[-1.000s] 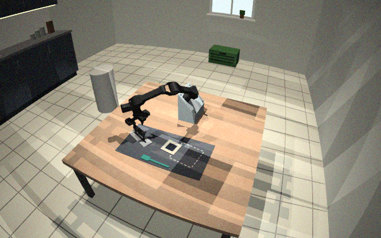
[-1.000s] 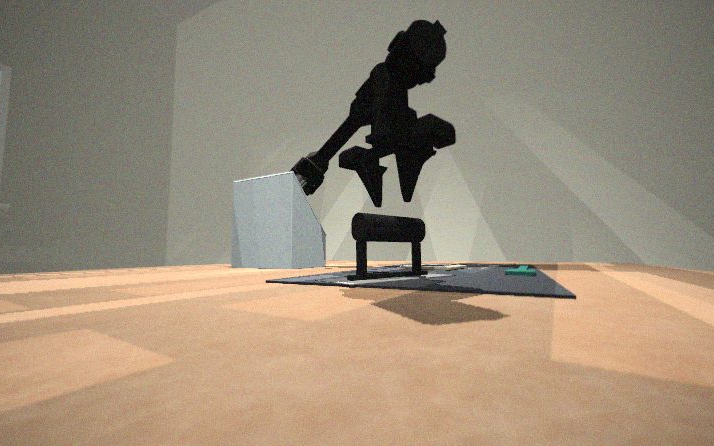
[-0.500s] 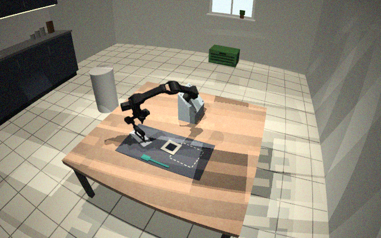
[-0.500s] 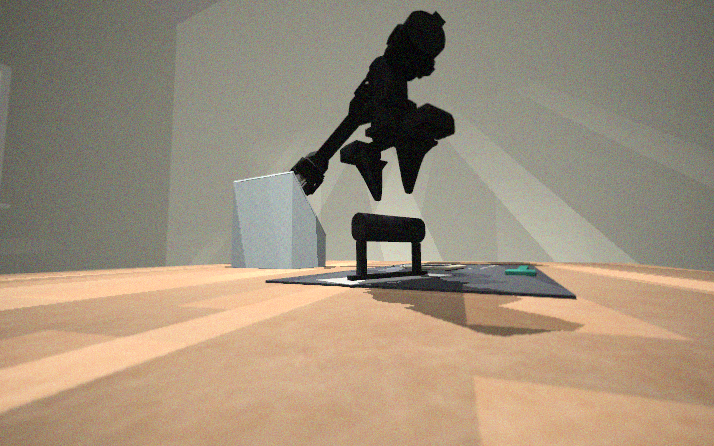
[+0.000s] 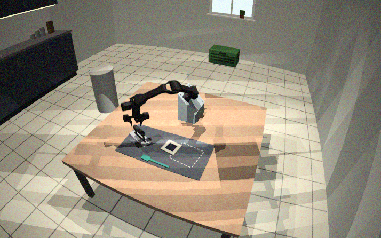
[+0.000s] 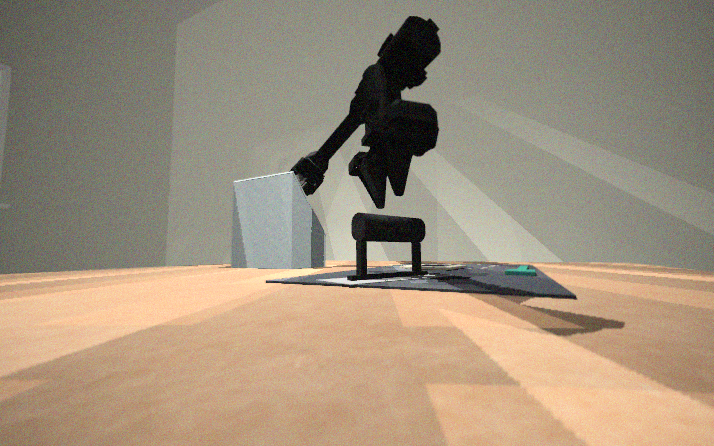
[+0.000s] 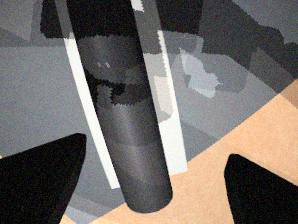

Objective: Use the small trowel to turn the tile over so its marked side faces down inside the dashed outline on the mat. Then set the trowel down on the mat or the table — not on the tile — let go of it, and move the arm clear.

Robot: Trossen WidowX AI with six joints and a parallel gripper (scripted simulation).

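Right now my gripper tip is 23 cm to the right of the dark mat, 13 cm above it and 4 cm short of it. The rest, counted from my gripper tip: tile (27 cm to the left, 10 cm below, 2 cm ahead); then teal trowel (20 cm to the left, 18 cm ahead, 10 cm below).
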